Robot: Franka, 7 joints.
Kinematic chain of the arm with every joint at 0, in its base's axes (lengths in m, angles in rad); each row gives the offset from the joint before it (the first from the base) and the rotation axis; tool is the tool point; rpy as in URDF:
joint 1: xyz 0 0 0.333 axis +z
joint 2: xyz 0 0 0 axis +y
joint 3: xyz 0 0 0.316 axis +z
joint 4: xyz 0.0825 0 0 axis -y
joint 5: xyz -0.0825 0 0.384 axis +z
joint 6: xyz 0 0 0 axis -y
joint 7: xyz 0.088 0 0 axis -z
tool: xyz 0 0 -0.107 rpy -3.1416 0 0
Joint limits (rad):
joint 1: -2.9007..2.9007
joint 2: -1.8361..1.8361
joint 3: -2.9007..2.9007
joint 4: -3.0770..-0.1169
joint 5: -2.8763..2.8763
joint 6: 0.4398..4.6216
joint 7: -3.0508..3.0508
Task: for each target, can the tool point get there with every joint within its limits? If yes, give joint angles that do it. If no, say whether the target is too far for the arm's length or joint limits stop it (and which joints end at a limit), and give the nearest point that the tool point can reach.
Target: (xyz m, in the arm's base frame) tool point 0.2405 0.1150 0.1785
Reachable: yes | joints -0.9851 -1.1244 2.4134 -2.8276 1.8654 3.5024 0.8937
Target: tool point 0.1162 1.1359 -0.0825
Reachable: no: too far | nearest point 0.0820 0.8020 0.0396 | short by 0.357 m
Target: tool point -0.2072 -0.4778 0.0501
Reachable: yes | joints -1.6056 0.8163 -0.2131 -2.1485 0.9615 3.1439 0.7737
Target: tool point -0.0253 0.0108 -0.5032
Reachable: no: joint limits stop it (at a limit: joint 2) | nearest point -0.0871 0.0372 -0.3262 | short by 0.189 m
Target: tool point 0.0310 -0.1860 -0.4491
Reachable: no: joint limits stop it (at a limit: joint 2) | nearest point 0.0334 -0.2002 -0.3547 | short by 0.096 m
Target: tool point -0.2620 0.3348 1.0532
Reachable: yes | joints 1.7870 0.8380 2.4261 -0.6081 -2.1565 2.8451 -2.1828
